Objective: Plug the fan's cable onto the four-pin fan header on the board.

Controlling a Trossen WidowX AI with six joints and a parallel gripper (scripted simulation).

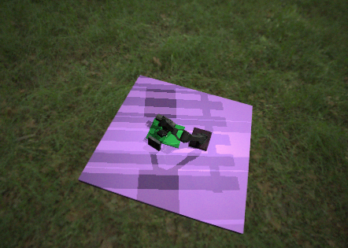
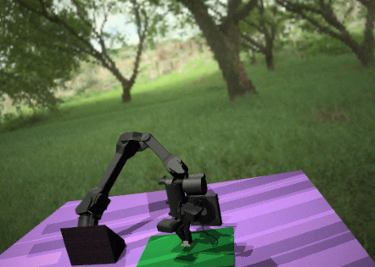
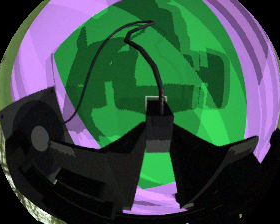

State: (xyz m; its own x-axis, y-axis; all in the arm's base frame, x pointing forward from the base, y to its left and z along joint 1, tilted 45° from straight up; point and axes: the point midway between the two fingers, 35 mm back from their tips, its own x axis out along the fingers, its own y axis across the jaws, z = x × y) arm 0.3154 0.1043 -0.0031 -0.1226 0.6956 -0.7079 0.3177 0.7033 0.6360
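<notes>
My gripper tip is now 10 mm below the black plug and 10 mm short of it. Also, from my gripper tip: green board: 40 mm below, 30 mm to the right, 10 mm ahead; black fan: 140 mm to the left, 40 mm ahead, 40 mm above.
</notes>
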